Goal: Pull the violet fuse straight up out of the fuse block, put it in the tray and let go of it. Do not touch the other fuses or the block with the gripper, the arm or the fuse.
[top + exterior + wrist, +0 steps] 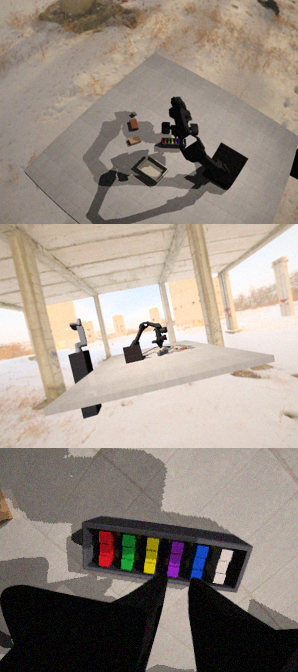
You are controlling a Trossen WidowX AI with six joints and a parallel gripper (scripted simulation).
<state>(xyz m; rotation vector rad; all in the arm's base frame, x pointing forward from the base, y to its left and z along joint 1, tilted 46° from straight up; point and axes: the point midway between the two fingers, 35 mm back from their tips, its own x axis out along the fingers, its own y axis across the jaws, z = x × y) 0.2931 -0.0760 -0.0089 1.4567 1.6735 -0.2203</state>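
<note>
My gripper tip is 5 cm above the violet fuse. From my gripper tip the other things lie so: tray (21 cm to the left, 7 cm below, 3 cm ahead); grey cube (30 cm ahead, 7 cm below, 6 cm to the right).
</note>
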